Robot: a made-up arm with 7 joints. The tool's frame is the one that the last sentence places.
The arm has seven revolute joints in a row. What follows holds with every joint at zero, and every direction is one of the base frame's.
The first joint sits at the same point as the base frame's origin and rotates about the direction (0, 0.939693, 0.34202), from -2.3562 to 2.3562 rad.
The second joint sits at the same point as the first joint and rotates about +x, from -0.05 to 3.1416 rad.
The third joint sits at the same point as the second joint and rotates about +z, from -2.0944 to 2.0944 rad.
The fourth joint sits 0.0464 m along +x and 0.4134 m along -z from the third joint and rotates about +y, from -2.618 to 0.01 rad.
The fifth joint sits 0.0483 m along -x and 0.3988 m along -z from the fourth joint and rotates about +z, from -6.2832 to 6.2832 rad.
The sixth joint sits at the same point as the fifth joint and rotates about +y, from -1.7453 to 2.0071 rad.
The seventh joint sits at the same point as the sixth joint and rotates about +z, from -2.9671 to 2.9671 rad.
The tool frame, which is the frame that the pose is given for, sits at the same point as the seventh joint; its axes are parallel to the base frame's.
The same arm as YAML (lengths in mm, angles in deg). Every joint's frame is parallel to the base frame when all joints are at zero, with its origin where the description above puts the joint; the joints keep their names.
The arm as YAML. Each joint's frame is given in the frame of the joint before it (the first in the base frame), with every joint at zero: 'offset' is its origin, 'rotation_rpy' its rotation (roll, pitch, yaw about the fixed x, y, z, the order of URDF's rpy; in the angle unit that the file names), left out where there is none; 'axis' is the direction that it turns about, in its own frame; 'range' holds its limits. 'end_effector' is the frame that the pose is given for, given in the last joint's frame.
length_unit: mm
angle_unit: deg
chain:
  - id: joint 1
    offset: [0.0, 0.0, 0.0]
    axis: [0.0, 0.9397, 0.342]
    range: [-135.0, 135.0]
  - id: joint 2
    offset: [0.0, 0.0, 0.0]
    axis: "+x"
    range: [-2.86, 180.0]
  - id: joint 3
    offset: [0.0, 0.0, 0.0]
    axis: "+z"
    range: [-120.0, 120.0]
  - id: joint 4
    offset: [46.4, 0.0, -413.4]
    axis: "+y"
    range: [-150.0, 0.57]
  - id: joint 5
    offset: [-48.3, 0.0, -398.8]
    axis: "+z"
    range: [-360.0, 360.0]
  - id: joint 6
    offset: [0.0, 0.0, 0.0]
    axis: "+y"
    range: [-100.0, 115.0]
  - id: joint 7
    offset: [0.0, 0.0, 0.0]
    axis: "+z"
    range: [-170.0, 170.0]
end_effector:
  offset: [0.0, 0.0, 0.0]

